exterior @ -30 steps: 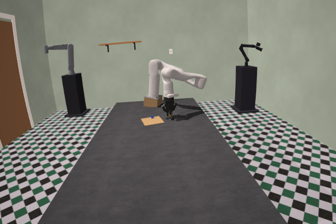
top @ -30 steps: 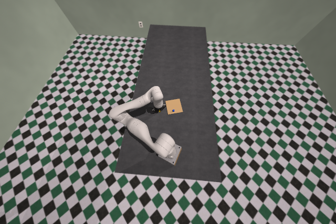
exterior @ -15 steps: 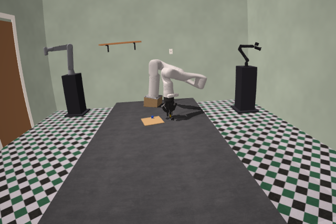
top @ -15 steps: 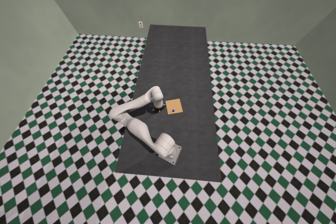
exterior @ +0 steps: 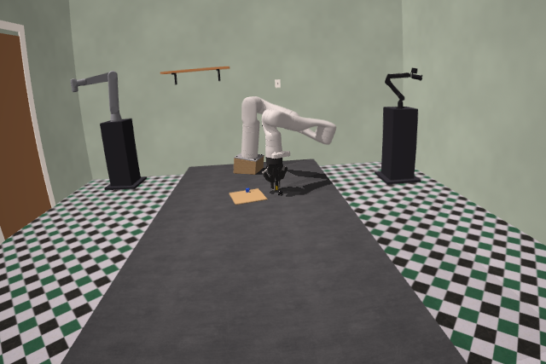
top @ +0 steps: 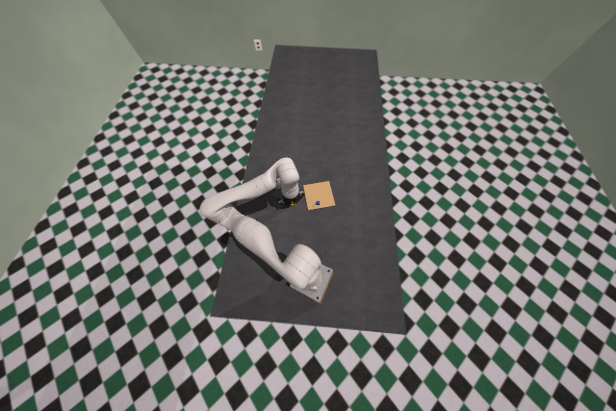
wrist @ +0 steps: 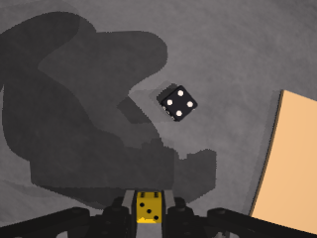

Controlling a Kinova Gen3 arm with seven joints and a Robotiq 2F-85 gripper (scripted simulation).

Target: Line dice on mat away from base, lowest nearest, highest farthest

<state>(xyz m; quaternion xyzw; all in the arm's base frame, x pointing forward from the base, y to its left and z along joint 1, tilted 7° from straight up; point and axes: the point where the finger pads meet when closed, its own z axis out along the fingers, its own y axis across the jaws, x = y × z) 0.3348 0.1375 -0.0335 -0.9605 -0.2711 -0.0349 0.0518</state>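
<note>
The tan mat is 7 cm ahead of my hand, 13 cm to the right of it and 2 cm below it. The rest, counted from my hand: black die (6 cm ahead, 2 cm to the left, 1 cm below); blue die (2 cm ahead, 13 cm to the right, 1 cm below); yellow die (1 cm below).
</note>
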